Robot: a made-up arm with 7 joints. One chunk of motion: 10 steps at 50 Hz.
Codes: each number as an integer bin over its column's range. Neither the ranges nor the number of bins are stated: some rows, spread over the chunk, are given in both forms.
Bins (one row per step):
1: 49 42 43 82 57 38 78
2: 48 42 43 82 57 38 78
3: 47 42 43 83 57 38 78
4: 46 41 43 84 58 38 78
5: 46 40 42 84 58 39 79
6: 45 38 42 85 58 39 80
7: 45 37 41 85 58 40 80
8: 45 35 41 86 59 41 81
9: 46 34 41 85 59 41 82
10: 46 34 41 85 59 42 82
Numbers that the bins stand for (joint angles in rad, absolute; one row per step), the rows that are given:
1: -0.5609 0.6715 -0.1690 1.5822 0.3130 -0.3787 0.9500
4: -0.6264 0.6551 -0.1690 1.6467 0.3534 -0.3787 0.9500
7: -0.6482 0.5892 -0.2225 1.6789 0.3534 -0.3128 1.0167
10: -0.6264 0.5398 -0.2225 1.6789 0.3938 -0.2470 1.0833
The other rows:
2: -0.5827 0.6715 -0.1690 1.5822 0.3130 -0.3787 0.9500
3: -0.6045 0.6715 -0.1690 1.6144 0.3130 -0.3787 0.9500
5: -0.6264 0.6386 -0.1958 1.6467 0.3534 -0.3458 0.9833
6: -0.6482 0.6057 -0.1958 1.6789 0.3534 -0.3458 1.0167
8: -0.6482 0.5563 -0.2225 1.7111 0.3938 -0.2799 1.0500
9: -0.6264 0.5398 -0.2225 1.6789 0.3938 -0.2799 1.0833

